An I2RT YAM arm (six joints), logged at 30 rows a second.
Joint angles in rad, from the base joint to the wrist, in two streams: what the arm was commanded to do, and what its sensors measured. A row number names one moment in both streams.
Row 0, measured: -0.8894, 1.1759, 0.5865, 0.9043, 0.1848, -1.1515
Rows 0 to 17, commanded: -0.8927, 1.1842, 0.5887, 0.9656, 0.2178, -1.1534; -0.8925, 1.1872, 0.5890, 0.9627, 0.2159, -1.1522; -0.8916, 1.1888, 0.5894, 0.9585, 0.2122, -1.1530; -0.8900, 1.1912, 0.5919, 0.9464, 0.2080, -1.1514; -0.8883, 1.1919, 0.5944, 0.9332, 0.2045, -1.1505; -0.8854, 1.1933, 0.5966, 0.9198, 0.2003, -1.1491; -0.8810, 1.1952, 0.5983, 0.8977, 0.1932, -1.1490; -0.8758, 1.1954, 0.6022, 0.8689, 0.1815, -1.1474; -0.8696, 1.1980, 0.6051, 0.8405, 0.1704, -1.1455; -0.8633, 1.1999, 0.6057, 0.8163, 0.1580, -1.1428; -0.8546, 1.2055, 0.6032, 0.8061, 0.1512, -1.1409; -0.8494, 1.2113, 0.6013, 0.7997, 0.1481, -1.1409; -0.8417, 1.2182, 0.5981, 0.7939, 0.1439, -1.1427; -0.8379, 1.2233, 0.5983, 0.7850, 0.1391, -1.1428; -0.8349, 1.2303, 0.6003, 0.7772, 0.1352, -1.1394; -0.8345, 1.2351, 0.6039, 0.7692, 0.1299, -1.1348; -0.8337, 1.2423, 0.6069, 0.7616, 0.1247, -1.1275; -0.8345, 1.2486, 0.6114, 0.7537, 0.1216, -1.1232
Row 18, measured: -0.8391, 1.2388, 0.5972, 0.7670, 0.1478, -1.1454
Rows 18 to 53, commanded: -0.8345, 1.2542, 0.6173, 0.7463, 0.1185, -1.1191; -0.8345, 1.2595, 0.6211, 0.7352, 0.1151, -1.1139; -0.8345, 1.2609, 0.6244, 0.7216, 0.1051, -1.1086; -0.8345, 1.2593, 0.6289, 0.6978, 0.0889, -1.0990; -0.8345, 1.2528, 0.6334, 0.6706, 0.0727, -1.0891; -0.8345, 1.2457, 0.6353, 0.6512, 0.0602, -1.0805; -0.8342, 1.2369, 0.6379, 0.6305, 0.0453, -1.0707; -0.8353, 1.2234, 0.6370, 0.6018, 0.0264, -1.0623; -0.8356, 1.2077, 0.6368, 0.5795, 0.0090, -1.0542; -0.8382, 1.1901, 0.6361, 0.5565, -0.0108, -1.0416; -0.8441, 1.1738, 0.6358, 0.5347, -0.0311, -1.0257; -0.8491, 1.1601, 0.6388, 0.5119, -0.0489, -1.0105; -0.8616, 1.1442, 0.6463, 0.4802, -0.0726, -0.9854; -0.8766, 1.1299, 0.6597, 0.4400, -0.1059, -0.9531; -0.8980, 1.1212, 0.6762, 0.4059, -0.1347, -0.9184; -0.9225, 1.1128, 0.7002, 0.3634, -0.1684, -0.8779; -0.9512, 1.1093, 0.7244, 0.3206, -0.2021, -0.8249; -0.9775, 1.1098, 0.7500, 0.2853, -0.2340, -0.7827; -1.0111, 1.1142, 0.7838, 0.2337, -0.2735, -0.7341; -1.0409, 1.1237, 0.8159, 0.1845, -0.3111, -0.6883; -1.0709, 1.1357, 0.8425, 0.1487, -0.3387, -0.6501; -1.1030, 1.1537, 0.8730, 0.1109, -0.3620, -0.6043; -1.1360, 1.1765, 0.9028, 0.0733, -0.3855, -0.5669; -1.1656, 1.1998, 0.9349, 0.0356, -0.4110, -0.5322; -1.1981, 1.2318, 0.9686, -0.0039, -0.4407, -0.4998; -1.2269, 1.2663, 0.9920, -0.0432, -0.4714, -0.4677; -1.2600, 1.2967, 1.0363, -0.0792, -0.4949, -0.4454; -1.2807, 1.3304, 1.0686, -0.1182, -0.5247, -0.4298; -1.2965, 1.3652, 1.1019, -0.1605, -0.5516, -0.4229; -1.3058, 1.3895, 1.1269, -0.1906, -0.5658, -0.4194; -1.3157, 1.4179, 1.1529, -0.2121, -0.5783, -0.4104; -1.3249, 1.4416, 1.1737, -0.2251, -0.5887, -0.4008; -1.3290, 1.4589, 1.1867, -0.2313, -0.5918, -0.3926; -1.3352, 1.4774, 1.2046, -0.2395, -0.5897, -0.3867; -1.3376, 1.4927, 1.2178, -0.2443, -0.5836, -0.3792; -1.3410, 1.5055, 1.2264, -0.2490, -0.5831, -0.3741
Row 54, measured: -1.3319, 1.4811, 1.1988, -0.1791, -0.5320, -0.4229
